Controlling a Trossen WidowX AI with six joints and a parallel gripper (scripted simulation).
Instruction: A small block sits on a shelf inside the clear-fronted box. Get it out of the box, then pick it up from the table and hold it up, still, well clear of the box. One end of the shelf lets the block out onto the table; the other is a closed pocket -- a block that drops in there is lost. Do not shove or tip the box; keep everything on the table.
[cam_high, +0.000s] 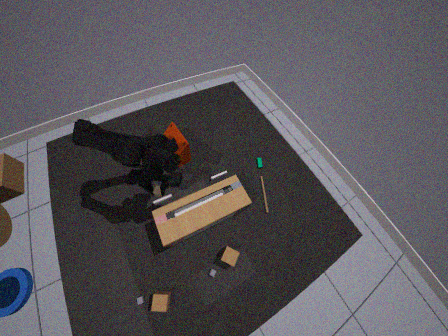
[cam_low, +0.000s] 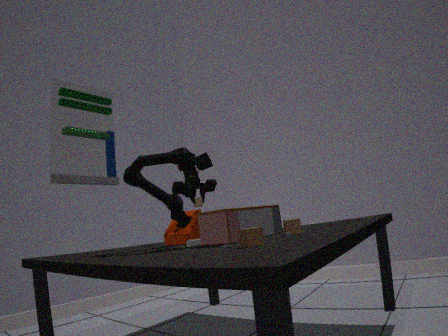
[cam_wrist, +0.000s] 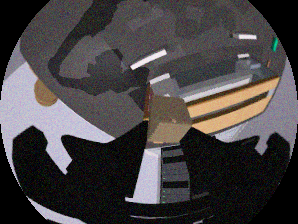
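The small tan block is 10 mm to the left of my gripper tip and 10 mm behind it. From my gripper tip the other things lie so: tan box (140 mm to the left, 110 mm below, 60 mm ahead); then thin wooden stick (460 mm to the left, 170 mm below, 140 mm ahead).
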